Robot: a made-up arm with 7 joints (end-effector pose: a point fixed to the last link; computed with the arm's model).
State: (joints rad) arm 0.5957 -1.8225 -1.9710 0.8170 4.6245 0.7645 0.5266
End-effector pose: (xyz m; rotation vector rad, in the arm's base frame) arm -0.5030 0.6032 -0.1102 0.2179 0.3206 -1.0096
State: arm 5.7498 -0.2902 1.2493 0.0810 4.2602 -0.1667 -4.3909
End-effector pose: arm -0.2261 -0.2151 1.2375 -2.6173 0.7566 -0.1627
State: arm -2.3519 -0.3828 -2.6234 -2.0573 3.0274 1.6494 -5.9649
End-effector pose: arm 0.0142 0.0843 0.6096 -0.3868 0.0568 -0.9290
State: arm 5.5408 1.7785 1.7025 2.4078 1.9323 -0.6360 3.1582
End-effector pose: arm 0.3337 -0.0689 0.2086 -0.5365 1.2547 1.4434
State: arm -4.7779 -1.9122 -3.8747 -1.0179 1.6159 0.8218 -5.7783
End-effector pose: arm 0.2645 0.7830 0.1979 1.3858 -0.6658 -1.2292
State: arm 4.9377 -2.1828 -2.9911 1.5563 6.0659 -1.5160 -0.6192
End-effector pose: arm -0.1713 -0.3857 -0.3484 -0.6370 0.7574 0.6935
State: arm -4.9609 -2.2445 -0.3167 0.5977 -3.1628 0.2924 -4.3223
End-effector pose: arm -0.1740 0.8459 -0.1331 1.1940 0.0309 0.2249
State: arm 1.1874 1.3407 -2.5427 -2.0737 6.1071 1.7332 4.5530
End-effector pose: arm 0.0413 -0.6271 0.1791 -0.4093 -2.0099 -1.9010
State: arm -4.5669 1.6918 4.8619 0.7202 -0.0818 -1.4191 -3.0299
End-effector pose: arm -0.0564 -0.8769 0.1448 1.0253 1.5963 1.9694
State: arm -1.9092 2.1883 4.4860 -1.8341 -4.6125 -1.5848 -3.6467
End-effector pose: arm 0.1555 0.5231 0.0745 0.7006 -2.6618 1.0469
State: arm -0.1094 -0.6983 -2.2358 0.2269 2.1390 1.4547 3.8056
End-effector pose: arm -0.4658 0.0172 1.0370 -0.8584 -2.4341 0.5308
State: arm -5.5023 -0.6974 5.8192 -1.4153 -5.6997 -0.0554 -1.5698
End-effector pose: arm -0.6482 0.3313 0.5050 1.0073 0.5678 1.3979
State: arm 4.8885 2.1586 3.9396 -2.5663 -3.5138 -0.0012 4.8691
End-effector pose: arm 0.1826 0.0073 0.0483 -1.0982 1.8077 1.7309
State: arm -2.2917 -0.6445 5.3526 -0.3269 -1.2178 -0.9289 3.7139
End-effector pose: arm 0.5213 -0.2507 1.0159 2.2337 1.5681 -1.3999
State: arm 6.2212 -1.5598 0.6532 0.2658 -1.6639 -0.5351 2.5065
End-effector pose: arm -0.9455 -0.2206 0.3401 -1.3874 0.6508 -0.7448
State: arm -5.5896 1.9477 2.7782 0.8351 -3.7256 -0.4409 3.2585
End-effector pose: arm 0.5584 -0.6763 0.3051 -0.4709 -2.5207 -1.2401
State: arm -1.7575 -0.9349 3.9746 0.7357 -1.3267 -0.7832 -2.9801
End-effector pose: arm -0.1152 -0.7759 0.7434 2.1243 1.7740 1.3850
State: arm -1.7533 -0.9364 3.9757 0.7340 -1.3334 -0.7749 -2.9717
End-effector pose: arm -0.1183 -0.7770 0.7419 2.1282 1.7662 1.3973
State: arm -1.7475 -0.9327 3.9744 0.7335 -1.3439 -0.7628 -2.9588
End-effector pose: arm -0.1234 -0.7762 0.7428 2.1270 1.7555 1.4144
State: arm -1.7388 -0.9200 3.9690 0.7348 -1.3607 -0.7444 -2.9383
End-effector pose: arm -0.1315 -0.7723 0.7480 2.1169 1.7404 1.4387
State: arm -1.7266 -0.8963 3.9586 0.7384 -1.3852 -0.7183 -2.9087
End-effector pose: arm -0.1432 -0.7644 0.7582 2.0953 1.7222 1.4710
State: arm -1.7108 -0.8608 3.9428 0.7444 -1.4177 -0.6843 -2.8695
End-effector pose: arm -0.1580 -0.7517 0.7738 2.0613 1.7038 1.5098
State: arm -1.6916 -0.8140 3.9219 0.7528 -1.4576 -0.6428 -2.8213
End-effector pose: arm -0.1747 -0.7341 0.7943 2.0152 1.6897 1.5526
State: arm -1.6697 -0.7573 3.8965 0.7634 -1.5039 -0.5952 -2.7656
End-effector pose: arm -0.1920 -0.7116 0.8189 1.9588 1.6850 1.5953
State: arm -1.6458 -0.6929 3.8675 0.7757 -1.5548 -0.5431 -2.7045
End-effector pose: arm -0.2081 -0.6845 0.8465 1.8952 1.6938 1.6337
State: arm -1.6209 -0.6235 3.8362 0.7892 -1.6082 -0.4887 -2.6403
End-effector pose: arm -0.2218 -0.6536 0.8759 1.8294 1.7178 1.6636
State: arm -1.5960 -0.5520 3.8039 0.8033 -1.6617 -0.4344 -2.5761
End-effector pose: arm -0.2322 -0.6200 0.9059 1.7653 1.7564 1.6818
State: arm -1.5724 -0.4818 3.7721 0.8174 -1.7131 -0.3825 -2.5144
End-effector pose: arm -0.2386 -0.5852 0.9348 1.7073 1.8062 1.6878
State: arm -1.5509 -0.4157 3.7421 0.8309 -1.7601 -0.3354 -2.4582
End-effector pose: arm -0.2416 -0.5508 0.9617 1.6575 1.8619 1.6821
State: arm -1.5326 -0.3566 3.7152 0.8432 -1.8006 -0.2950 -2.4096
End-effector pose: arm -0.2417 -0.5186 0.9851 1.6173 1.9175 1.6677
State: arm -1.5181 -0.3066 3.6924 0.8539 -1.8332 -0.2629 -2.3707
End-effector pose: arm -0.2398 -0.4904 1.0044 1.5860 1.9676 1.6488
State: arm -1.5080 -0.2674 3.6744 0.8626 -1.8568 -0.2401 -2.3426
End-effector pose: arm -0.2371 -0.4678 1.0190 1.5625 2.0078 1.6297
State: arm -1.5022 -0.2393 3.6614 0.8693 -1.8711 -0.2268 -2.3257
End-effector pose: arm -0.2345 -0.4513 1.0290 1.5452 2.0358 1.6137
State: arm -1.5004 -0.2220 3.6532 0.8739 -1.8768 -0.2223 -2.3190
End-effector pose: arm -0.2323 -0.4412 1.0348 1.5331 2.0513 1.6028
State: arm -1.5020 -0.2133 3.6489 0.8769 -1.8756 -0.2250 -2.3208
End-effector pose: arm -0.2308 -0.4362 1.0373 1.5243 2.0565 1.5966
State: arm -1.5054 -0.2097 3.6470 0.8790 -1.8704 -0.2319 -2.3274
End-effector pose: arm -0.2298 -0.4344 1.0378 1.5177 2.0554 1.5933
